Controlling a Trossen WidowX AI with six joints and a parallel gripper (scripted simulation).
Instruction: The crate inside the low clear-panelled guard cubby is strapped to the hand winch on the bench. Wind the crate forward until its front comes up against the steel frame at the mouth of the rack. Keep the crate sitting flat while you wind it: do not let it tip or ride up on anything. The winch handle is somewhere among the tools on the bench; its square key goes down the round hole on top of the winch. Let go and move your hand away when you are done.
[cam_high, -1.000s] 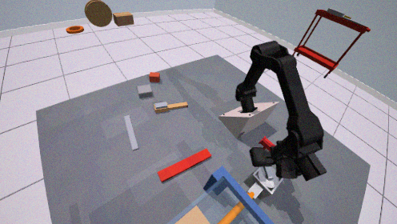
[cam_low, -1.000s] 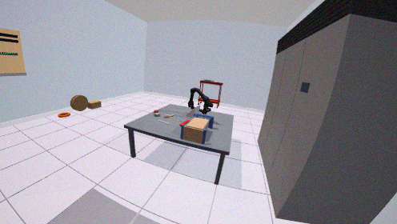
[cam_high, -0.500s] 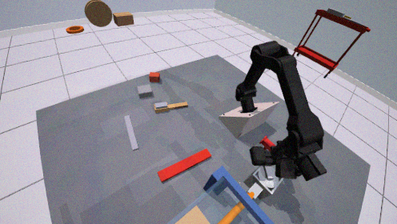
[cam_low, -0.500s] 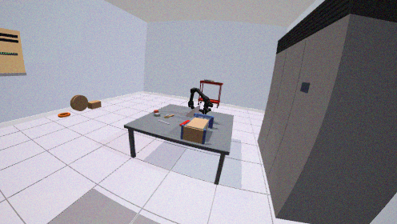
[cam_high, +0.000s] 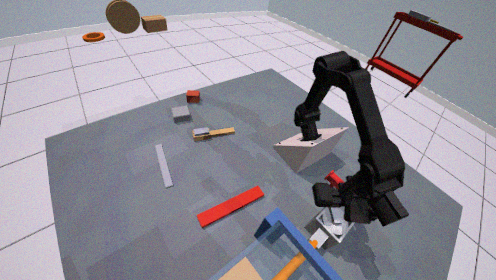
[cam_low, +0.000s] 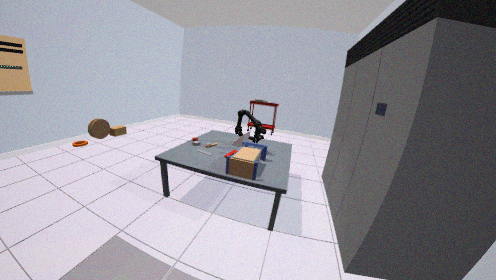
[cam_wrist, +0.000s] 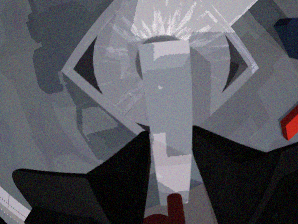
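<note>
The winch handle lies 1 cm to the right of my gripper tip, 1 cm behind it and 1 cm above it. Also, from my gripper tip: red knob 4 cm to the right, 4 cm behind, 4 cm above; hand winch 6 cm below, 3 cm to the left, 2 cm ahead; blue frame 19 cm ahead, 2 cm to the left, 2 cm above.
</note>
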